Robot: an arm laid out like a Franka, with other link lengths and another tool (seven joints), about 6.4 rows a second.
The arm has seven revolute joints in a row. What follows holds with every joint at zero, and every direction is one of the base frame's.
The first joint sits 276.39 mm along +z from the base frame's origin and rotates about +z.
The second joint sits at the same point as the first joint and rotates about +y.
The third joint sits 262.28 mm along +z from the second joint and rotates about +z.
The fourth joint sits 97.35 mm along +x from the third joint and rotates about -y.
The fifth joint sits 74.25 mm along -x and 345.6 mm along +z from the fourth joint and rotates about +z.
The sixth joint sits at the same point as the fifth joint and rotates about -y.
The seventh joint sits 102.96 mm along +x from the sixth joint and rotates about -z.
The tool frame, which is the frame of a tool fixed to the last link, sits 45 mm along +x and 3 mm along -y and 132.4 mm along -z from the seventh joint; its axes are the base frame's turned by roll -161.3, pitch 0 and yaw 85 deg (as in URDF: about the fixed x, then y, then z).
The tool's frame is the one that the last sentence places.
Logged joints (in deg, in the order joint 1, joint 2, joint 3, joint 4, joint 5, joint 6, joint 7), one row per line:
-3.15 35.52 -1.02 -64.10 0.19 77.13 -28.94
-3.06 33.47 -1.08 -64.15 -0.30 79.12 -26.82
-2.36 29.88 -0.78 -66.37 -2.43 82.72 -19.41
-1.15 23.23 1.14 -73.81 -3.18 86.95 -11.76
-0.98 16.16 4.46 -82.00 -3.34 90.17 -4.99
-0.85 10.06 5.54 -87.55 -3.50 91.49 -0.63
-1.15 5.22 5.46 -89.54 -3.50 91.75 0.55
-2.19 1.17 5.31 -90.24 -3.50 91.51 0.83
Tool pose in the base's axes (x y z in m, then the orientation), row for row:
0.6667 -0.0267 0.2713 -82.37 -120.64 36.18
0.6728 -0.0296 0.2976 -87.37 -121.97 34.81
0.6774 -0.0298 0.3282 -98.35 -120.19 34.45
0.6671 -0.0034 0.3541 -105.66 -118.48 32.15
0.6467 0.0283 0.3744 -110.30 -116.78 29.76
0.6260 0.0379 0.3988 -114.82 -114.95 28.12
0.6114 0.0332 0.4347 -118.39 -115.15 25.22
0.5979 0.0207 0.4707 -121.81 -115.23 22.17
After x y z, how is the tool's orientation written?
As a rotation vector, in degrees.
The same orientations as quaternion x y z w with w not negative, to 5 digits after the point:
-0.52929 -0.77521 0.23248 0.25467
-0.55275 -0.77165 0.22023 0.22479
-0.60798 -0.74299 0.21296 0.18158
-0.64428 -0.72245 0.19604 0.15667
-0.66806 -0.70731 0.18025 0.14463
-0.69031 -0.69109 0.16906 0.13150
-0.70413 -0.68486 0.15000 0.11261
-0.71695 -0.67823 0.13049 0.09466

